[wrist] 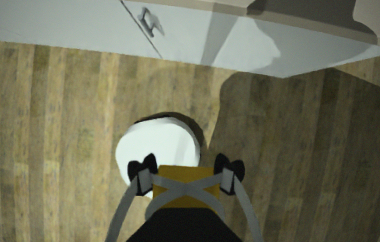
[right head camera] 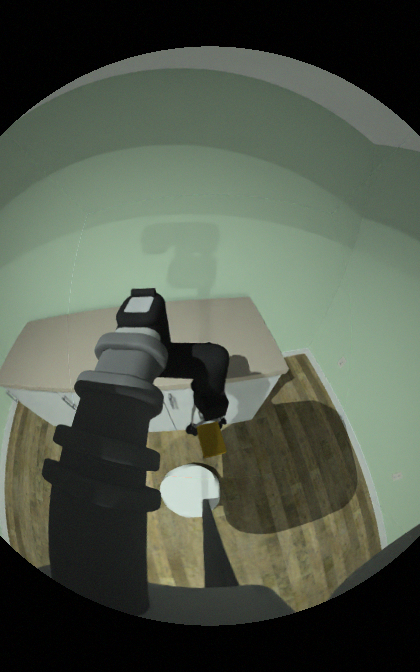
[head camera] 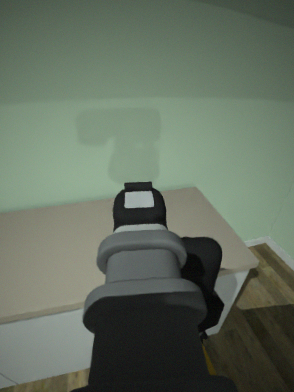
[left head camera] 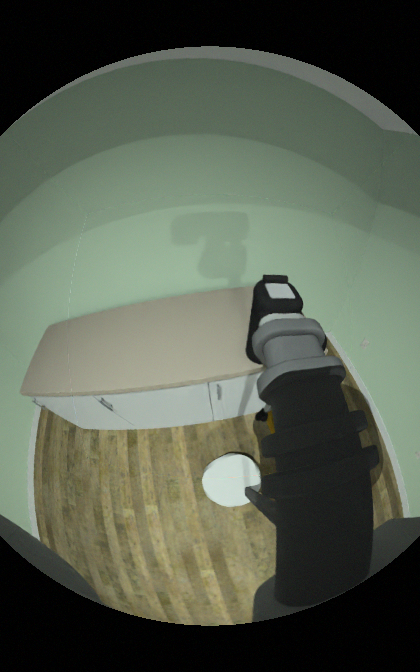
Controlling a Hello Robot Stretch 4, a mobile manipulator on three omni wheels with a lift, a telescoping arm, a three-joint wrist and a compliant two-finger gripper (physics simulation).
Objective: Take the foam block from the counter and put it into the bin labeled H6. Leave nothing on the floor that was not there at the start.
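Pixels of known places: gripper, between the fingertips: (wrist: 186,166); robot's base, origin of its link: (wrist: 161,152).
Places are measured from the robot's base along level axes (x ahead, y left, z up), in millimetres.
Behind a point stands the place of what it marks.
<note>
The yellow foam block (right head camera: 212,442) (wrist: 186,171) @(x 252, y -88, z 1008 mm) is between the two fingers of my gripper (right head camera: 207,426) (wrist: 186,166) @(x 251, y -88, z 986 mm), which is shut on it. A sliver of the block also shows beside the arm in the left head camera view (left head camera: 271,423). The gripper holds it in the air in front of the counter (head camera: 50,250) @(x 666, y 390, z 883 mm) (left head camera: 150,345) (right head camera: 55,350), beyond its front edge and above the floor. The arm hides much of the gripper in the head camera view. No bin with a readable H6 label shows.
A round white object (left head camera: 225,480) (right head camera: 185,490) (wrist: 150,142) @(x 77, y 53, z 187 mm) is on the wooden floor, partly behind the block in the wrist view. The counter's white cabinet front (left head camera: 165,405) (wrist: 75,25) @(x 437, y 332, z 564 mm) has handles. A green wall (head camera: 225,140) @(x 1267, y -580, z 1139 mm) stands behind it, another to the right.
</note>
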